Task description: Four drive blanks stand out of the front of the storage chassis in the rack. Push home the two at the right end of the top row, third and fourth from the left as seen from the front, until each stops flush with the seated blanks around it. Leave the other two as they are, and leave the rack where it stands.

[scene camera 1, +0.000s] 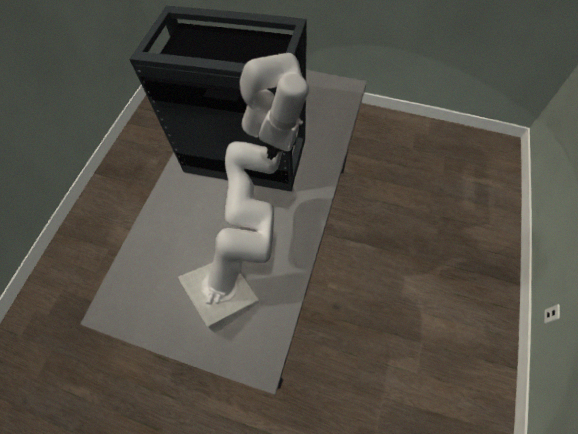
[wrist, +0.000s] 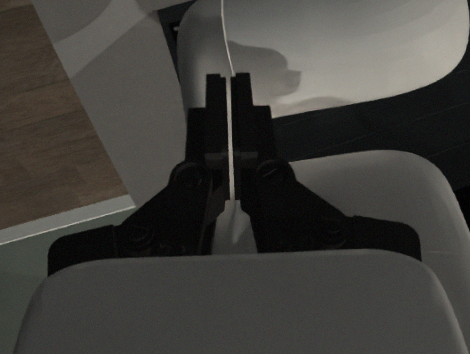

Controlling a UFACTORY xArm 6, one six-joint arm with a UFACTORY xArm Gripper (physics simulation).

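Pixels of known places: gripper, fingertip midpoint: point(scene camera 1: 271, 155) point(wrist: 228, 101); arm's base, link origin: point(scene camera 1: 219, 287).
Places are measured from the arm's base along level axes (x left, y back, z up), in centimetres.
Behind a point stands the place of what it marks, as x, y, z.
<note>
The dark rack point(scene camera 1: 217, 67) @(5.5, -50.4, 54.7) stands upright at the far end of the grey table top, with its front toward the arm's base. My gripper point(wrist: 228, 101) @(-14.0, -33.4, 38.2) point(scene camera 1: 274, 154) @(-14.0, -33.4, 38.2) is shut, with nothing between its fingers; it hangs in front of the rack's right side, and its tips point at a white arm link in the wrist view. The front of the storage chassis is too dark, and partly covered by the arm, to make out. The four drive blanks cannot be told apart in either view.
The white arm point(scene camera 1: 243, 200) @(-7.5, -21.0, 29.7) rises from a pale square base plate point(scene camera 1: 200, 305) @(3.5, 8.7, 4.0) on the grey table top point(scene camera 1: 150, 280) @(30.1, 1.6, -7.5) and folds close in front of the rack. The table's right edge runs past the rack. Wooden floor point(scene camera 1: 425, 240) and walls lie around it.
</note>
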